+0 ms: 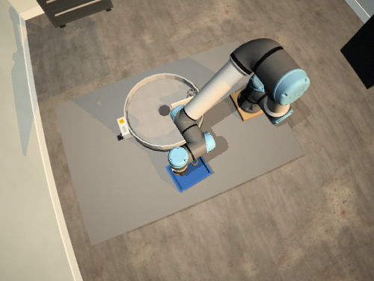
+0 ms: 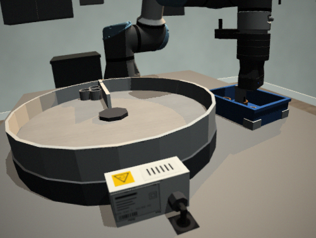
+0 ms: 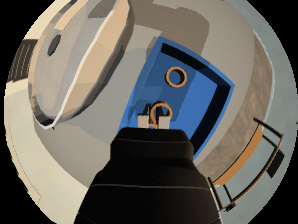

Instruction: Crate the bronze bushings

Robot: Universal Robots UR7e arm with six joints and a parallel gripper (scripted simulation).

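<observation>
My gripper is now 30 mm to the right of the blue crate, 20 mm past it and 10 mm above it. Round my hand: round turning table (310 mm to the right, 50 mm behind, 20 mm above).
</observation>
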